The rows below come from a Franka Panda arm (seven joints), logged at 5 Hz.
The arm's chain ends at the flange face. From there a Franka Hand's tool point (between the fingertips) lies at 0.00 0.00 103.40 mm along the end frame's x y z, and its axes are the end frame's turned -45 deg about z.
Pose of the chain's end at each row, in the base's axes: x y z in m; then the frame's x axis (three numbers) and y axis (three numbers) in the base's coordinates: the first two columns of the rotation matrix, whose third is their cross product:
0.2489 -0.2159 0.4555 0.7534 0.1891 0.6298 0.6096 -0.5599 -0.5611
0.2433 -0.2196 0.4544 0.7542 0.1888 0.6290 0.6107 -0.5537 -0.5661
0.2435 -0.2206 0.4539 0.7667 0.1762 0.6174 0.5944 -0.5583 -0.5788
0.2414 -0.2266 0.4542 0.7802 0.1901 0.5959 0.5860 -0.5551 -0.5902
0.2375 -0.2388 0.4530 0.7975 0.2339 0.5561 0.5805 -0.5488 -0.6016
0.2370 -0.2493 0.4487 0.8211 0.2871 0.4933 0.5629 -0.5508 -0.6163
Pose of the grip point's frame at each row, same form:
0.2744 -0.1325 0.4000 0.1017 0.5296 0.8421 0.9638 -0.2622 0.0486
0.2683 -0.1357 0.3993 0.1015 0.5250 0.8451 0.9651 -0.2580 0.0445
0.2686 -0.1368 0.3988 0.1218 0.5194 0.8458 0.9624 -0.2702 0.0273
0.2640 -0.1429 0.3979 0.1373 0.5269 0.8387 0.9660 -0.2581 0.0040
0.2545 -0.1558 0.3937 0.1534 0.5535 0.8186 0.9744 -0.2227 -0.0322
0.2468 -0.1683 0.3852 0.1826 0.5925 0.7846 0.9786 -0.1865 -0.0870

